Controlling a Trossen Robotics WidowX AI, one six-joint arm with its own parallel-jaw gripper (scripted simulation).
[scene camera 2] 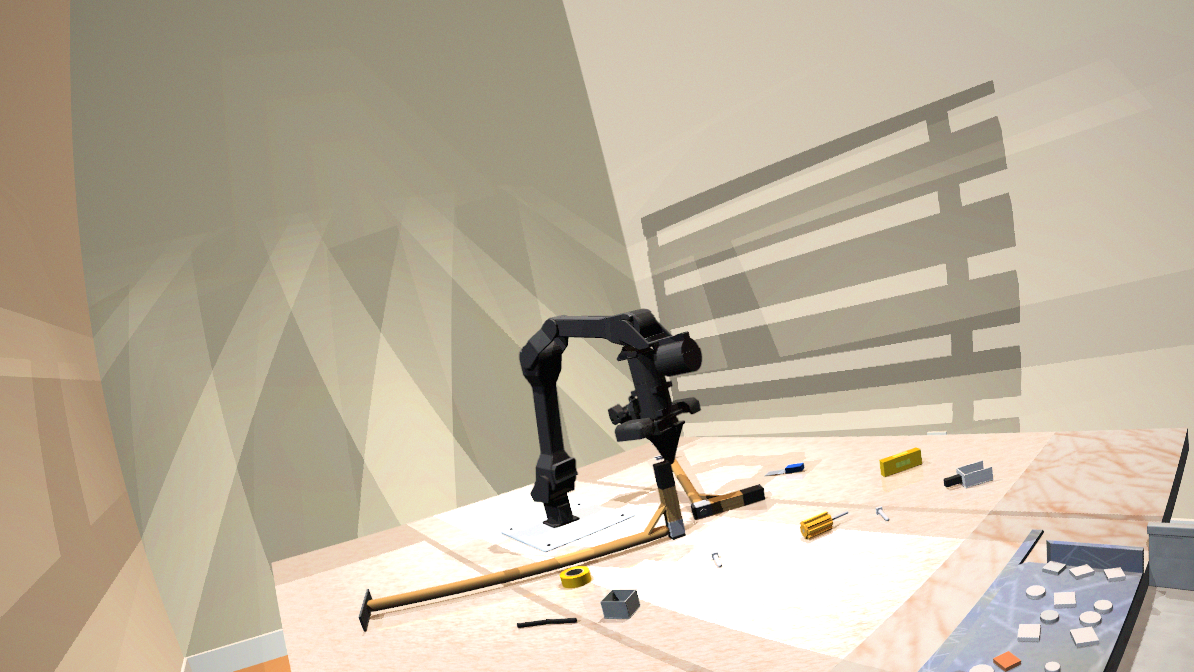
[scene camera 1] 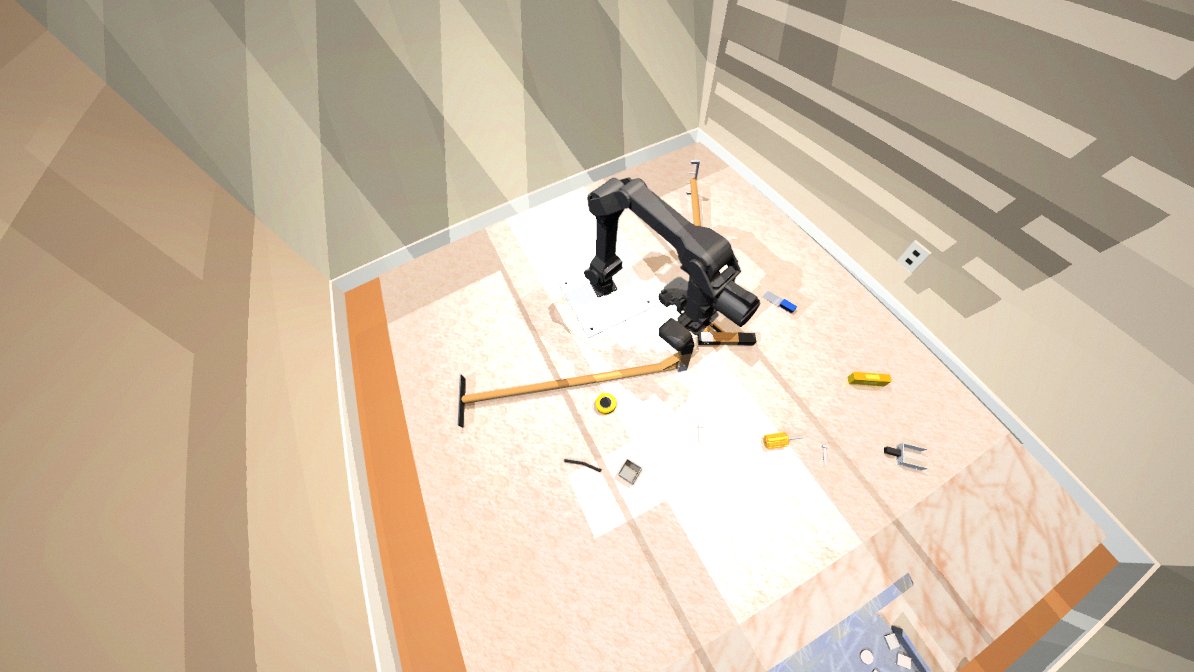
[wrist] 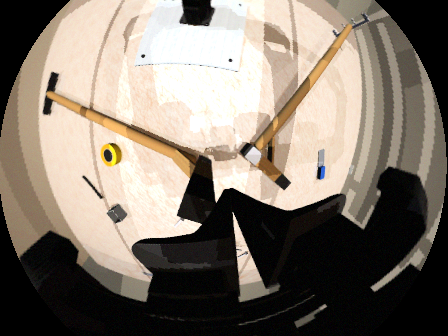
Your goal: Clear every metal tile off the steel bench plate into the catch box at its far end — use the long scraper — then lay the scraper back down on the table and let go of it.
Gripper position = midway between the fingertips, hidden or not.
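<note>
My gripper [scene camera 2: 670, 464], also [scene camera 1: 694, 333] and [wrist: 228, 193], is shut and holds nothing. Visible as well: a long scraper [scene camera 2: 669, 505], also [scene camera 1: 680, 360] and [wrist: 199, 198]; a grey box [scene camera 2: 618, 604]; and a yellow level [scene camera 2: 897, 463]. The wrist view does not show the yellow level, hidden by my gripper.
</note>
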